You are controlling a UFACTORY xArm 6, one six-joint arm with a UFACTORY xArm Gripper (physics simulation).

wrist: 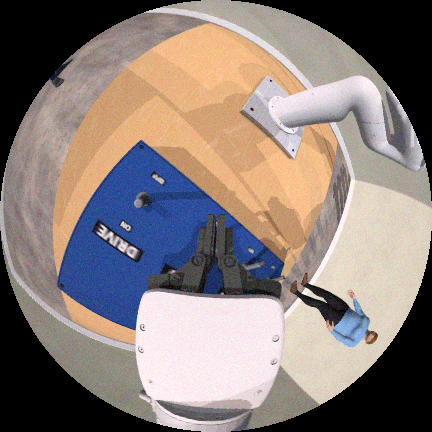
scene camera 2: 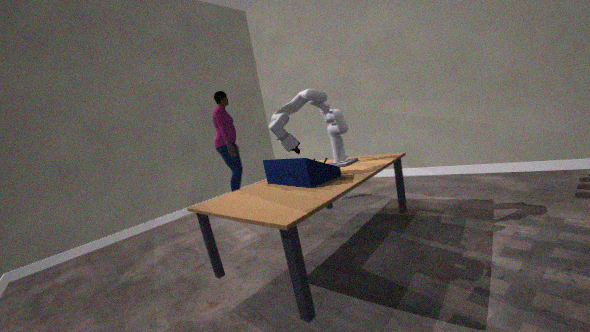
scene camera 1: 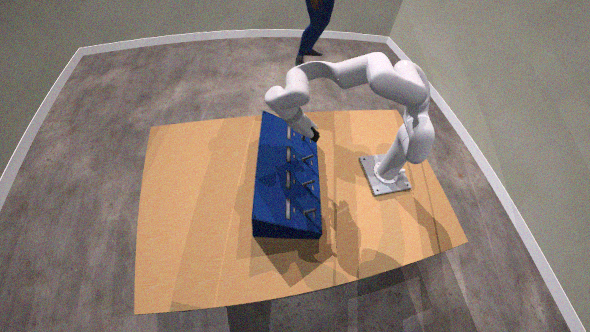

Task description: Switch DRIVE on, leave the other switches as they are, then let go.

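Scene:
There is a blue switch panel here, and on the panel [wrist: 113, 247] and [scene camera 1: 287, 131] are the same spot.

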